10 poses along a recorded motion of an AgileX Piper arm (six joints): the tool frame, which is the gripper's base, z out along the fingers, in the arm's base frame.
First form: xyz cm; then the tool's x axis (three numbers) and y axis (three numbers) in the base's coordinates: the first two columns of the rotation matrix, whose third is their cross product.
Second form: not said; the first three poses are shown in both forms.
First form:
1: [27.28 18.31 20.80 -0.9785 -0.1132 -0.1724 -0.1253 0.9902 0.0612]
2: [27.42 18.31 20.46 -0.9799 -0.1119 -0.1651 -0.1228 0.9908 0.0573]
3: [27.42 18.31 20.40 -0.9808 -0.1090 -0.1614 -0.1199 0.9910 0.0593]
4: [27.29 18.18 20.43 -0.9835 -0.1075 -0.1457 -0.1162 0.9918 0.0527]
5: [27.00 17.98 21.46 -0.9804 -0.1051 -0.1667 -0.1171 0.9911 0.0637]
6: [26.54 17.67 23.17 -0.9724 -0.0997 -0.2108 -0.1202 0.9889 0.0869]
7: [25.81 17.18 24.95 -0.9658 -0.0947 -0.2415 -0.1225 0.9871 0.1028]
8: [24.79 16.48 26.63 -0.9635 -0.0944 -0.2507 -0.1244 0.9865 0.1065]
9: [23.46 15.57 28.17 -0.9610 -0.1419 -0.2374 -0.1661 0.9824 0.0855]
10: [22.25 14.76 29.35 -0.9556 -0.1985 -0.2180 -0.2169 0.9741 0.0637]
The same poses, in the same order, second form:
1:
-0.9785 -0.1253 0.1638
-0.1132 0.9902 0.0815
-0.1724 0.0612 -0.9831
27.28 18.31 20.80

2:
-0.9799 -0.1228 0.1572
-0.1119 0.9908 0.0764
-0.1651 0.0573 -0.9846
27.42 18.31 20.46

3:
-0.9808 -0.1199 0.1535
-0.1090 0.9910 0.0775
-0.1614 0.0593 -0.9850
27.42 18.31 20.40

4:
-0.9835 -0.1162 0.1388
-0.1075 0.9918 0.0688
-0.1457 0.0527 -0.9879
27.29 18.18 20.43

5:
-0.9804 -0.1171 0.1585
-0.1051 0.9911 0.0820
-0.1667 0.0637 -0.9840
27.00 17.98 21.46

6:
-0.9724 -0.1202 0.1998
-0.0997 0.9889 0.1098
-0.2108 0.0869 -0.9736
26.54 17.67 23.17

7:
-0.9658 -0.1225 0.2286
-0.0947 0.9871 0.1289
-0.2415 0.1028 -0.9649
25.81 17.18 24.95

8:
-0.9635 -0.1244 0.2373
-0.0944 0.9865 0.1338
-0.2507 0.1065 -0.9622
24.79 16.48 26.63

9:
-0.9610 -0.1661 0.2211
-0.1419 0.9824 0.1216
-0.2374 0.0855 -0.9677
23.46 15.57 28.17

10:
-0.9556 -0.2169 0.1997
-0.1985 0.9741 0.1082
-0.2180 0.0637 -0.9739
22.25 14.76 29.35

